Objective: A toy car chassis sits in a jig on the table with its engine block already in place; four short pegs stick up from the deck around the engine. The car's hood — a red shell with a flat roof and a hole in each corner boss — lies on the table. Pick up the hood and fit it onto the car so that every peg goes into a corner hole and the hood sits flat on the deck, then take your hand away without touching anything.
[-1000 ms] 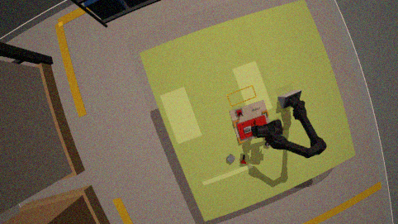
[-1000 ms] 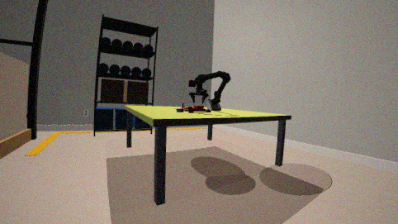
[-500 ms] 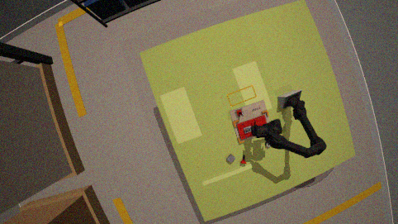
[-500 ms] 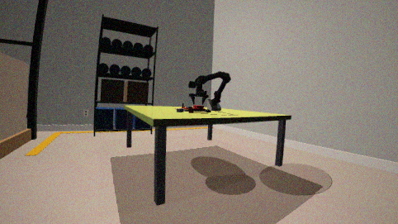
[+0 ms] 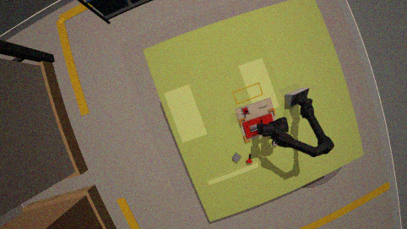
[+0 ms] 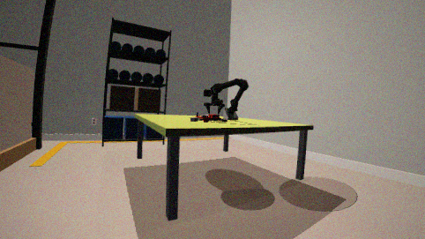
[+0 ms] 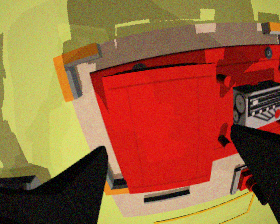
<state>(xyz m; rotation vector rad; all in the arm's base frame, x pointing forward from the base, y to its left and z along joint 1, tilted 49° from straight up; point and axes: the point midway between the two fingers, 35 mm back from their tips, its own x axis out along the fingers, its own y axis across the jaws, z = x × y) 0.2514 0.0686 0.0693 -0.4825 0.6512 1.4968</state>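
Right now the red hood is 1 cm below my gripper tip. Also, from my gripper tip: grey engine block 9 cm ahead, 3 cm below; then jig 5 cm ahead, 4 cm below, 2 cm to the right.
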